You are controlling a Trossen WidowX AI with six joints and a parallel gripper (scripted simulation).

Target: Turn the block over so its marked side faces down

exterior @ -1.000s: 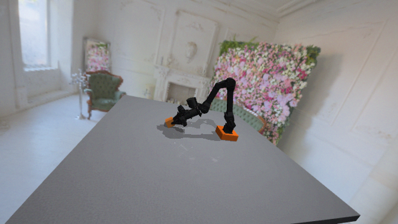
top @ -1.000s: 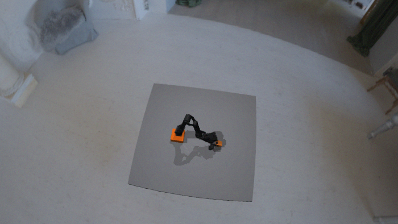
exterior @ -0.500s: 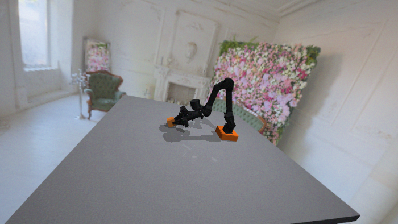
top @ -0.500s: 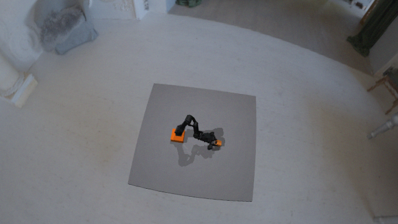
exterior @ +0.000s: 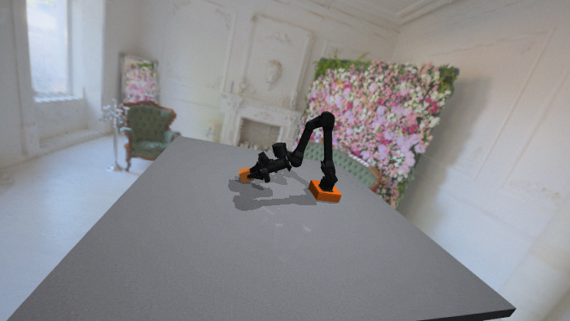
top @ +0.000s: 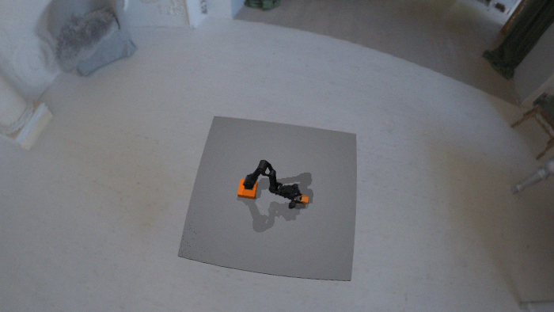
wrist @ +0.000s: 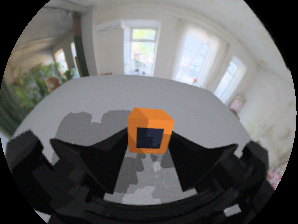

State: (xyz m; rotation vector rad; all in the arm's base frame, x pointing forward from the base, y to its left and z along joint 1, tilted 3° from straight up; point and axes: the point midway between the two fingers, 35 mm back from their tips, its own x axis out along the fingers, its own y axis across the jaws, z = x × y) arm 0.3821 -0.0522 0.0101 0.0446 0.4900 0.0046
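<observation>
Right now my gripper tip is right at the small orange block.
</observation>
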